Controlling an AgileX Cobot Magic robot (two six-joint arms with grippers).
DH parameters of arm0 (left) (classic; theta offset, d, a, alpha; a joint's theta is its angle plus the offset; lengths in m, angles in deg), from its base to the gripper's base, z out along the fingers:
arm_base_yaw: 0 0.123 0 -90
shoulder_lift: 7.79 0 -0.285 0
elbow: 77.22 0 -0.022 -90
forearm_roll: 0 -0.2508 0 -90
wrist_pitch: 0 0 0.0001 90
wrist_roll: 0 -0.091 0 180
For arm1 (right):
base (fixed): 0 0 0 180
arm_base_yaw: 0 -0.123 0 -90
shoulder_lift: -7.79 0 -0.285 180
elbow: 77.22 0 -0.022 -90
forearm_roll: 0 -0.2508 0 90
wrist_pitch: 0 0 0.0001 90
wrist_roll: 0 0.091 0 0
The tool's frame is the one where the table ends.
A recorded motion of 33 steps. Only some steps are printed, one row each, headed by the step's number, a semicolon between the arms.
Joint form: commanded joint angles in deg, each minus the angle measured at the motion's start. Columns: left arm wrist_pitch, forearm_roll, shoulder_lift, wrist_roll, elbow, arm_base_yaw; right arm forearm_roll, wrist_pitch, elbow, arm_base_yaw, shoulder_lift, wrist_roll.
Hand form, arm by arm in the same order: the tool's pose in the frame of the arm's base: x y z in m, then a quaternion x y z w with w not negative. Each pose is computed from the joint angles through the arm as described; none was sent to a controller.
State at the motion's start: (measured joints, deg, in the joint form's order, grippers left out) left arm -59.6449 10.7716 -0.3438 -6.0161 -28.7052 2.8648; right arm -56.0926 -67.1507 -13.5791 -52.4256 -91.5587 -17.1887
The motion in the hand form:
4: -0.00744 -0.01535 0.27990 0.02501 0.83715 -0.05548 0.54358; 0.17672 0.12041 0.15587 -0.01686 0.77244 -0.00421 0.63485
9: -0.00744 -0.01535 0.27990 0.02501 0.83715 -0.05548 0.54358; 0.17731 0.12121 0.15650 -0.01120 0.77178 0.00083 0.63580
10: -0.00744 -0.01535 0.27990 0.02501 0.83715 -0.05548 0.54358; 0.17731 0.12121 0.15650 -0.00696 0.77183 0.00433 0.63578
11: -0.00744 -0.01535 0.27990 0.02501 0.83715 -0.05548 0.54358; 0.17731 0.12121 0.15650 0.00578 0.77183 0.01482 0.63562
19: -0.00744 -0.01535 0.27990 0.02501 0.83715 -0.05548 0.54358; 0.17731 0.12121 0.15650 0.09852 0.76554 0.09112 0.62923
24: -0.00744 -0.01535 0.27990 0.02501 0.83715 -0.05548 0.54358; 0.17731 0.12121 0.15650 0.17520 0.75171 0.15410 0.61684
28: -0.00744 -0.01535 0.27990 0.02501 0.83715 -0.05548 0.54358; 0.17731 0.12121 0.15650 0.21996 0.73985 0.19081 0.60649
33: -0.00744 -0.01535 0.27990 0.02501 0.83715 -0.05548 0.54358; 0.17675 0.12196 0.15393 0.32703 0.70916 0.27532 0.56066
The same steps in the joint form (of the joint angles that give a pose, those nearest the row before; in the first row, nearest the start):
4: 0.17 0.23 -0.98 0.29 0.12 -0.06; -1.32 -0.92 -1.72 -1.26 -0.06 -0.40
9: 0.17 0.23 -0.98 0.29 0.12 -0.06; -1.32 -0.92 -1.95 -1.26 -0.06 0.28
10: 0.17 0.23 -0.98 0.29 0.12 -0.06; -1.32 -0.91 -1.95 -1.26 -0.06 0.91
11: 0.17 0.23 -0.98 0.29 0.12 -0.06; -1.32 -0.92 -1.95 -1.26 -0.06 2.81
19: 0.17 0.23 -0.98 0.29 0.12 -0.06; -1.32 -0.92 -1.95 -1.26 -0.06 16.61
24: 0.17 0.23 -0.98 0.29 0.12 -0.06; -1.32 -0.92 -1.95 -1.26 -0.06 28.19
28: 0.17 0.23 -0.98 0.29 0.12 -0.06; -1.32 -0.92 -1.95 -1.26 -0.06 35.06
33: 0.17 0.23 -0.98 0.29 0.12 -0.06; -1.32 0.80 -1.95 -1.26 -0.06 51.85

